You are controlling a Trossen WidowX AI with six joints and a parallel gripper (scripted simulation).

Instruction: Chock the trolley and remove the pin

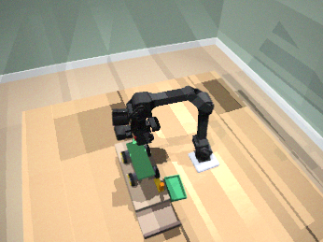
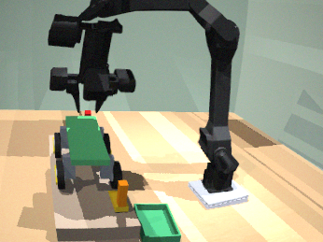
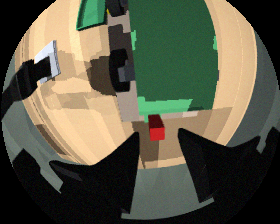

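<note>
Now: the red-headed stop pin 4 cm below my gripper tip and 1 cm to the right of it. Also, from my gripper tip: trolley 11 cm to the left, 5 cm below; then chock 20 cm to the left, 9 cm below, 7 cm behind.
</note>
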